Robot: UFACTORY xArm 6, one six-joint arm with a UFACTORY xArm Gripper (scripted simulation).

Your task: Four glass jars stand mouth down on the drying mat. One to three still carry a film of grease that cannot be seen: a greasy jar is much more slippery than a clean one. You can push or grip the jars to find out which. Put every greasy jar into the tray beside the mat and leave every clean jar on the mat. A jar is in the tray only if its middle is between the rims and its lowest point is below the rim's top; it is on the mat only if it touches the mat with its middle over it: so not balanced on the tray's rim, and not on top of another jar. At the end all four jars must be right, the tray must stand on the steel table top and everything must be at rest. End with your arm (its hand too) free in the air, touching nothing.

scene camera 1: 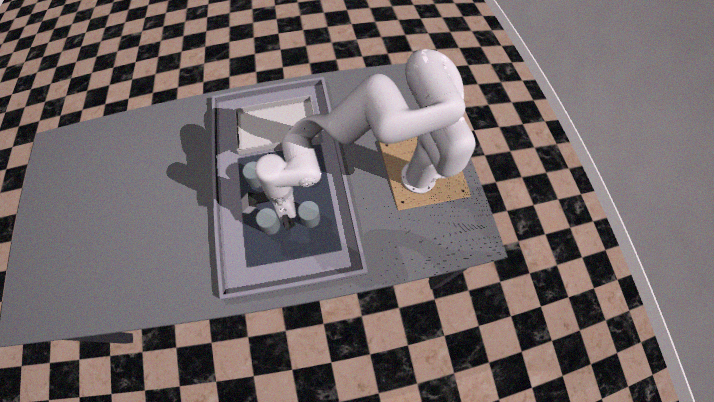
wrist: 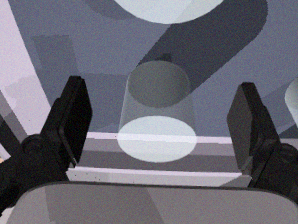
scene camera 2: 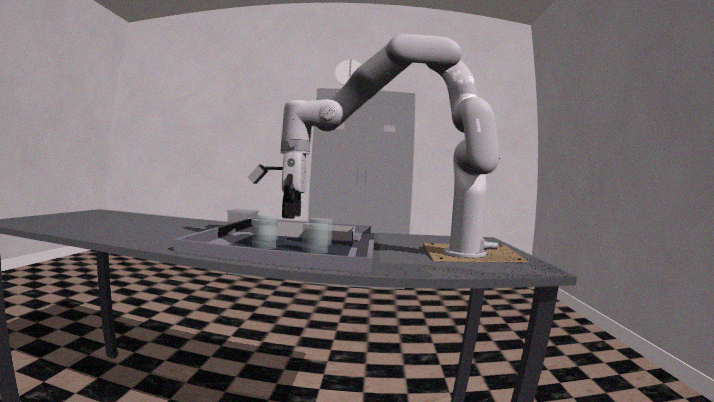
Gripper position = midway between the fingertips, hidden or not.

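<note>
White tray [scene camera 1: 257, 125], out of frame in the wrist view. Glass jar [wrist: 157, 124]. Dark drying mat [scene camera 1: 300, 241]. Raised grey frame [scene camera 1: 237, 276]. Also the mat [wrist: 218, 52]. Gripper [scene camera 2: 291, 217]. Again, the gripper [wrist: 160, 97].
</note>
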